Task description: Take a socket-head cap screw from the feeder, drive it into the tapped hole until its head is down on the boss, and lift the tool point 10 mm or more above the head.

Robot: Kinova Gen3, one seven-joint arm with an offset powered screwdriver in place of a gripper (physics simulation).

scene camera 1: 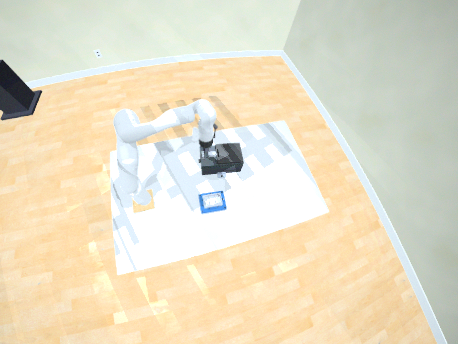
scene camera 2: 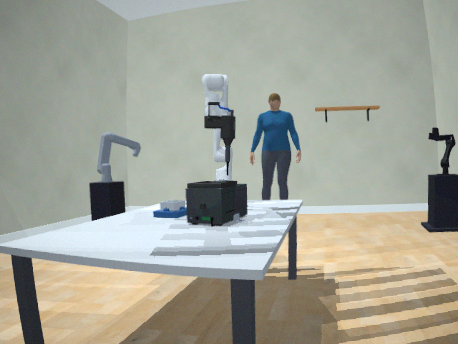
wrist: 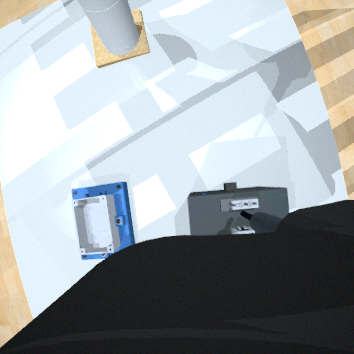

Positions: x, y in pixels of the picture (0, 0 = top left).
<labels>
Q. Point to a dark screw feeder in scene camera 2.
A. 217, 204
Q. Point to a dark screw feeder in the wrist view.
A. At 205, 217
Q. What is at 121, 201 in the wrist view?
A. A blue fixture plate.
</labels>
